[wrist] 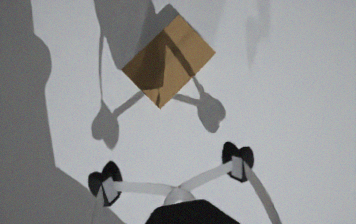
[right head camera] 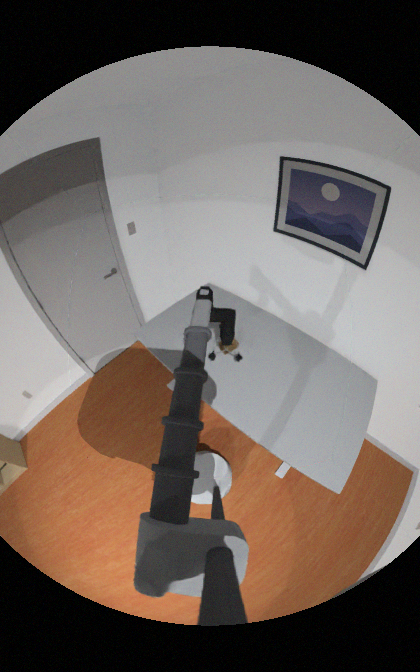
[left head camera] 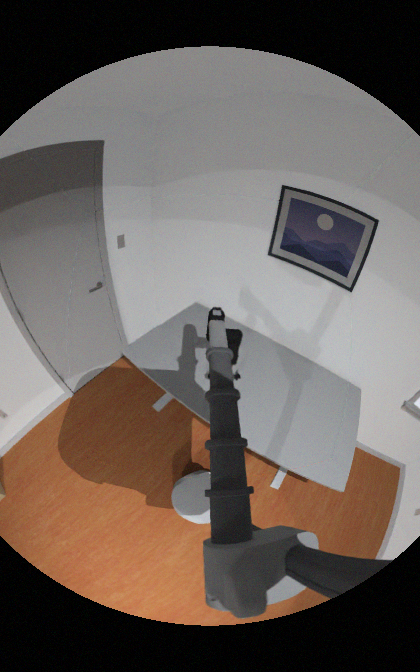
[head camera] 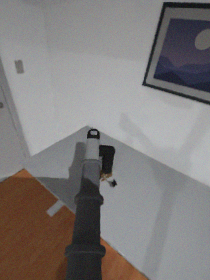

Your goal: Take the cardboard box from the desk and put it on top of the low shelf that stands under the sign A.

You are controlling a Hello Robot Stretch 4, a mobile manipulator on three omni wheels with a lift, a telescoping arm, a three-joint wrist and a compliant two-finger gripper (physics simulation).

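Places are measured from the robot's base along level axes (x right, y up, z back), in metres.
Pixels of known places: gripper, fingertip midpoint: (wrist: pixel 172 165) (head camera: pixel 103 185).
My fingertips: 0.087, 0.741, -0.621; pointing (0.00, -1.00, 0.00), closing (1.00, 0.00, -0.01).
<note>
Behind a point stands the place of what it marks, as x, y, z.
The small brown cardboard box (wrist: pixel 192 44) @(0.130, 0.742, -0.752) (right head camera: pixel 228 346) lies on the grey desk (wrist: pixel 300 125) @(0.275, 0.692, -0.635) (head camera: pixel 135 220) @(0.275, 0.692, -0.430) (left head camera: pixel 330 425) (right head camera: pixel 330 415), turned at an angle to the wrist view. In the head camera view a small part of the box (head camera: pixel 105 176) shows beside the arm; in the left head view the arm largely hides it. My gripper (wrist: pixel 172 165) @(0.087, 0.742, -0.621) (right head camera: pixel 225 356) is open and empty, pointing down above the desk. In the wrist view its fingertips stand apart below the box, and their shadows fall close to it. The low shelf and sign A cannot be made out.
A white round object (left head camera: pixel 189 499) (right head camera: pixel 222 475) stands on the floor by the desk's front edge. Walls meet behind the desk, with a framed picture (head camera: pixel 182 55) @(0.486, 1.474, -1.021) (left head camera: pixel 322 237) (right head camera: pixel 330 212) above. A door (left head camera: pixel 50 280) (right head camera: pixel 65 270) is at left. Light wooden furniture (right head camera: pixel 11 457) shows at the left edge.
</note>
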